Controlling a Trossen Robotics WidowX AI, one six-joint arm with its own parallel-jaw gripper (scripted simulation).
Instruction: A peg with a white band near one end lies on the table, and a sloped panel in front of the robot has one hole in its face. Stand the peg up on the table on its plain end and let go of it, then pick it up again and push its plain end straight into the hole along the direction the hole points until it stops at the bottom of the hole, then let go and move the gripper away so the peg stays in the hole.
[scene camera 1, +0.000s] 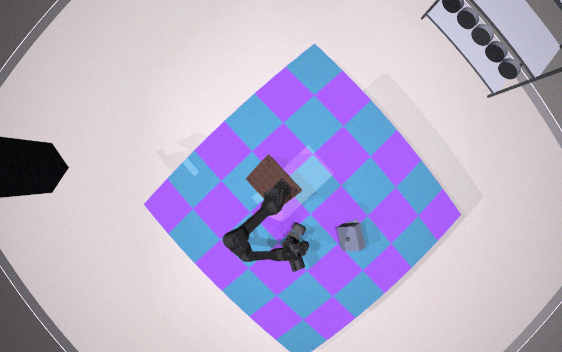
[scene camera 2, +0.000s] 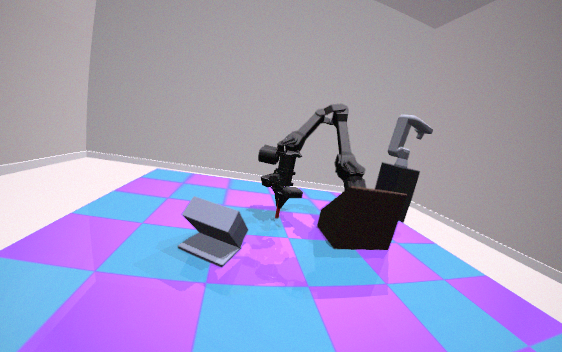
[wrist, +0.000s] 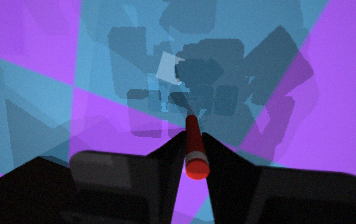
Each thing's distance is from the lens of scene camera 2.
gripper (scene camera 2: 278, 207): 78 cm
grey sloped panel (scene camera 2: 212, 219): 49 cm
